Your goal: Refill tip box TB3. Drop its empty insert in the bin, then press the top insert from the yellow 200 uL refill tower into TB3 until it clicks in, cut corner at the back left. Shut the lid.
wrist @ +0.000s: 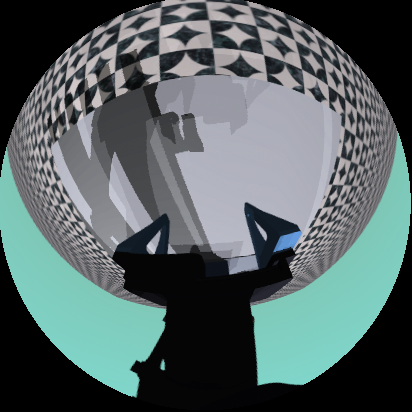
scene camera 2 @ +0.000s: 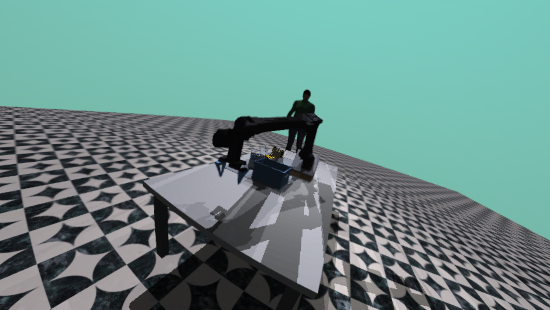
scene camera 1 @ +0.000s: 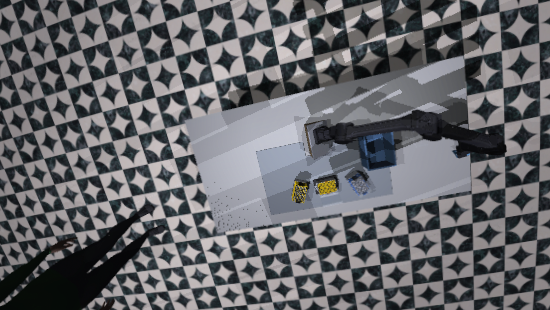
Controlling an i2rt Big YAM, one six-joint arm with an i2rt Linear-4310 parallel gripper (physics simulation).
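Note:
My gripper (scene camera 2: 231, 179) (wrist: 204, 211) is open and empty, its blue fingers wide apart above the table's end, clear of the bin and boxes. A blue open bin (scene camera 2: 270, 175) stands on the table; its contents are unclear. In scene camera 1, a yellow-edged gridded item (scene camera 1: 300, 191), a holder with a yellow insert (scene camera 1: 327, 186) and a blue-edged item with a pale grid (scene camera 1: 358, 183) stand in a row. Labels are unreadable, so I cannot tell which is TB3 or the 200 uL tower. The cut corners are too small to see. These items do not show in the wrist view.
The arm (scene camera 1: 385, 127) (scene camera 2: 270, 125) reaches over the bin's edge from its base on a brown-edged plate (scene camera 1: 308, 140). A blue-grey mat (scene camera 1: 280, 165) lies under the row. A person (scene camera 1: 95, 250) (scene camera 2: 304, 107) stands beyond the table (scene camera 1: 215, 150) (scene camera 2: 175, 187).

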